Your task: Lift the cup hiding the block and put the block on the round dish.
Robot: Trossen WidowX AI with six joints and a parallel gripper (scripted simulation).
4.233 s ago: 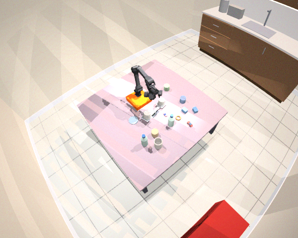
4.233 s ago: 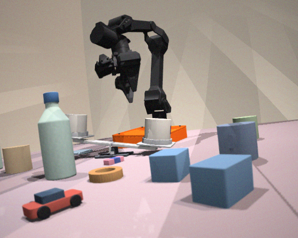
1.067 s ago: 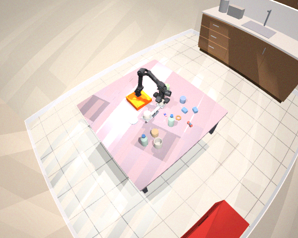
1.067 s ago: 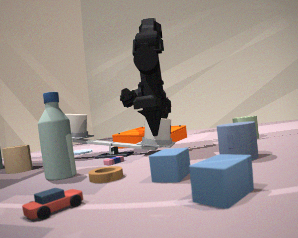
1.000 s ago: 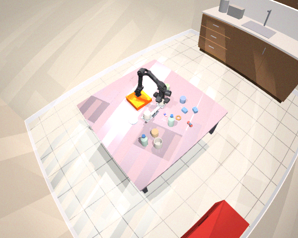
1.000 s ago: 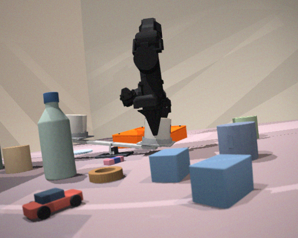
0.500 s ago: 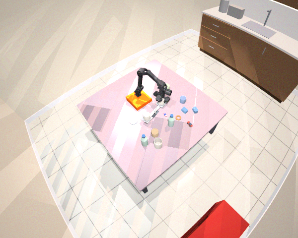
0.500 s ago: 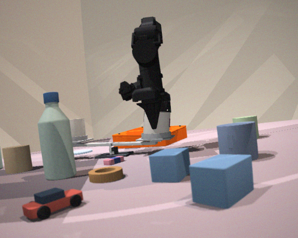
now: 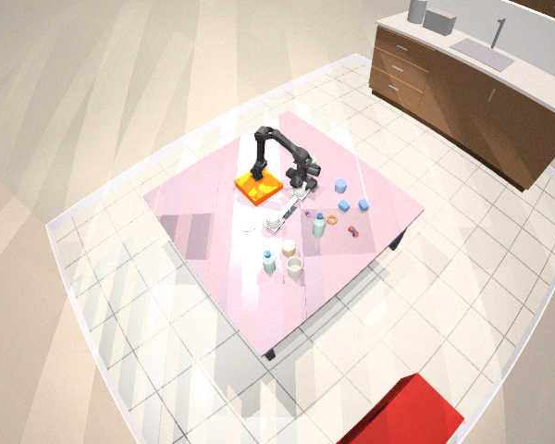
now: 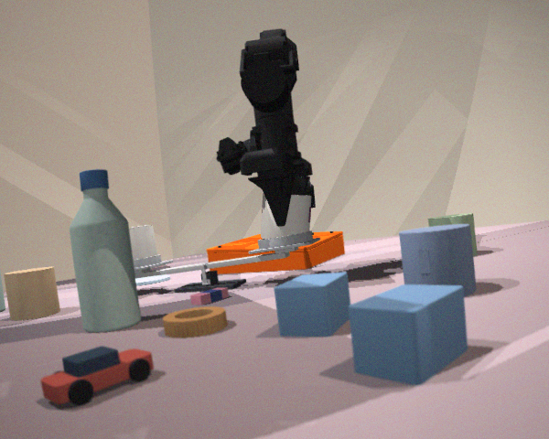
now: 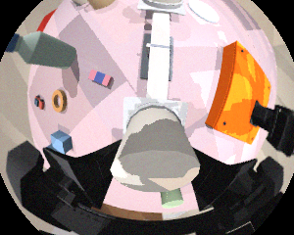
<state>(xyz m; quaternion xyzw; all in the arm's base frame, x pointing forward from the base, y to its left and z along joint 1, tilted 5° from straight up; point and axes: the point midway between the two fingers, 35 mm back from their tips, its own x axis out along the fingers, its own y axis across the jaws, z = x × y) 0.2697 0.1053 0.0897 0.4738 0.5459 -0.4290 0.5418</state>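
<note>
The pale teal block lies 10 mm to the right of my gripper tip and 10 mm below it. The rest, counted from my gripper tip: ring: 250 mm ahead, 10 mm to the left, 80 mm below; then white cup: 20 mm to the left, 10 mm above; then blue cylinder: 140 mm ahead, 210 mm to the left, 50 mm below.
</note>
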